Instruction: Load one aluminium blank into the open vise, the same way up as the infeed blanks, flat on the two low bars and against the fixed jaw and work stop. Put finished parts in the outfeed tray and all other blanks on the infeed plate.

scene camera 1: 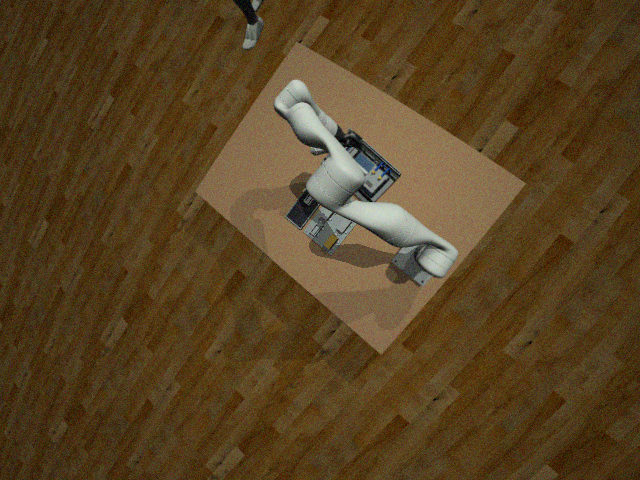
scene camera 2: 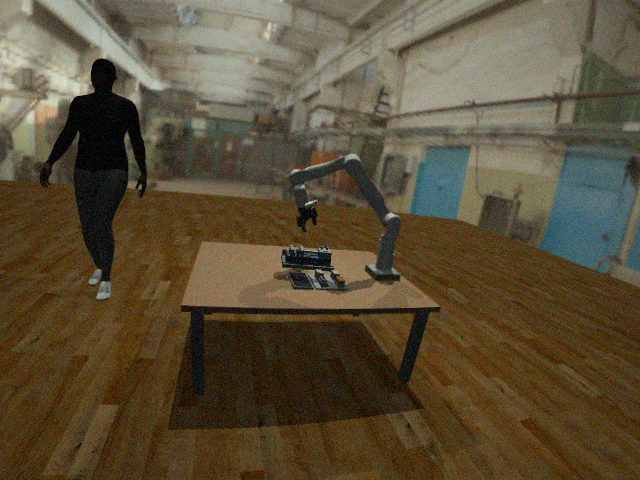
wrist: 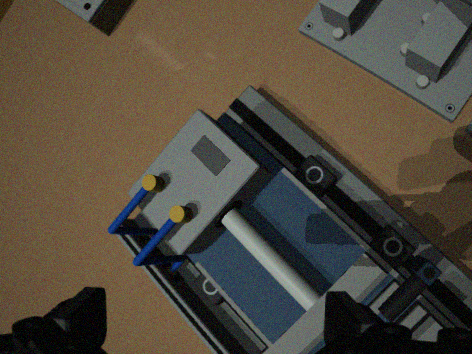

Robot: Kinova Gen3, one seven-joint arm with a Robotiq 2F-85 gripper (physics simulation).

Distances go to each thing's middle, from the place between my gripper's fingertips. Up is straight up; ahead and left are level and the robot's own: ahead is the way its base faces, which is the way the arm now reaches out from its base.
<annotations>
The white screw rod (wrist: 298,286) lies 14 cm below my hand and 1 cm behind it. The rest, counted from my hand: blue vise bed (wrist: 310,239) (18 cm below, 1 cm behind); grey vise block (wrist: 188,182) (14 cm below, 10 cm behind, 3 cm to the left); grey infeed plate (scene camera 1: 330,227) (28 cm to the left, 21 cm below, 2 cm behind).
</annotations>
